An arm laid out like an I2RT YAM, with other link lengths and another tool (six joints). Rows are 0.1 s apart.
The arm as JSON. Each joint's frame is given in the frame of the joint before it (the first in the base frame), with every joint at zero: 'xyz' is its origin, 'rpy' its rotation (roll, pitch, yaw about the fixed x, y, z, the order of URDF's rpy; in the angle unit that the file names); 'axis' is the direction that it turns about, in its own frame. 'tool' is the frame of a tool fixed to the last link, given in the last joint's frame.
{
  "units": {
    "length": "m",
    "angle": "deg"
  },
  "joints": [
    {
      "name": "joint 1",
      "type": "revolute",
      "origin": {
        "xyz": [
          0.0,
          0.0,
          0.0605
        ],
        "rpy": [
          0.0,
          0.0,
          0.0
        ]
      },
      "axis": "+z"
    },
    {
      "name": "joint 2",
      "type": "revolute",
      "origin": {
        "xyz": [
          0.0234,
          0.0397,
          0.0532
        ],
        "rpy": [
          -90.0,
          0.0,
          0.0
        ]
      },
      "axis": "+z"
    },
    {
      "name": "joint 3",
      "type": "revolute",
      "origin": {
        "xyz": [
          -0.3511,
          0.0,
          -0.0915
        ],
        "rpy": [
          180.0,
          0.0,
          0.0
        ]
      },
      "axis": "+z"
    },
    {
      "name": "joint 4",
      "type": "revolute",
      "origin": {
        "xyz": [
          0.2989,
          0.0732,
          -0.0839
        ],
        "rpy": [
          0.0,
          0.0,
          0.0
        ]
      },
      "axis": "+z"
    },
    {
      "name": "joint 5",
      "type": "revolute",
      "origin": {
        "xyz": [
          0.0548,
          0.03,
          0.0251
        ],
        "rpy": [
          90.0,
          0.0,
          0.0
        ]
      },
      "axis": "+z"
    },
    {
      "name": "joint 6",
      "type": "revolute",
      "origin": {
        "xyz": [
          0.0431,
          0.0,
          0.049
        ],
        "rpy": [
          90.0,
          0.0,
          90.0
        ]
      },
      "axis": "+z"
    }
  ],
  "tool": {
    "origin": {
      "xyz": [
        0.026,
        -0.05,
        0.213
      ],
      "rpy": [
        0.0,
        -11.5,
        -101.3
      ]
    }
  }
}
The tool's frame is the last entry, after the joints.
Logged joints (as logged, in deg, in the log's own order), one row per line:
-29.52 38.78 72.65 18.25 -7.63 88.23
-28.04 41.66 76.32 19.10 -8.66 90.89
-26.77 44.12 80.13 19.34 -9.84 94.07
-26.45 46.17 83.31 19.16 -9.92 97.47
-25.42 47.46 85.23 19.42 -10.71 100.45
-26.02 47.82 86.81 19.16 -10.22 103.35
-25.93 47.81 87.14 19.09 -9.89 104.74
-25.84 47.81 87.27 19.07 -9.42 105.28
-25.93 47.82 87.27 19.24 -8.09 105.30
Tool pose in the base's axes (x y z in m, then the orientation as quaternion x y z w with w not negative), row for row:
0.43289 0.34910 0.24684 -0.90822 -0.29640 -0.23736 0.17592
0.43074 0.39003 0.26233 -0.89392 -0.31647 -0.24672 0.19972
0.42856 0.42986 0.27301 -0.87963 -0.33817 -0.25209 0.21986
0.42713 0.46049 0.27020 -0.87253 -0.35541 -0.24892 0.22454
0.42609 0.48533 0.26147 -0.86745 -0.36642 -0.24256 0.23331
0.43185 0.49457 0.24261 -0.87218 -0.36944 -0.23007 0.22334
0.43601 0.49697 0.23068 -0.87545 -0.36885 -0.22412 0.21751
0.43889 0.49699 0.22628 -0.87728 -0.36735 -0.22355 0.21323
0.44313 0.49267 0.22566 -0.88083 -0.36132 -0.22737 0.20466
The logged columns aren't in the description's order. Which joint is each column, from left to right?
Columns, left to right: joint 4, joint 1, joint 3, joint 6, joint 5, joint 2.
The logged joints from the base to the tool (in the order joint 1, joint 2, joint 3, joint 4, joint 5, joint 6), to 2 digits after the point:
38.78 88.23 72.65 -29.52 -7.63 18.25
41.66 90.89 76.32 -28.04 -8.66 19.10
44.12 94.07 80.13 -26.77 -9.84 19.34
46.17 97.47 83.31 -26.45 -9.92 19.16
47.46 100.45 85.23 -25.42 -10.71 19.42
47.82 103.35 86.81 -26.02 -10.22 19.16
47.81 104.74 87.14 -25.93 -9.89 19.09
47.81 105.28 87.27 -25.84 -9.42 19.07
47.82 105.30 87.27 -25.93 -8.09 19.24

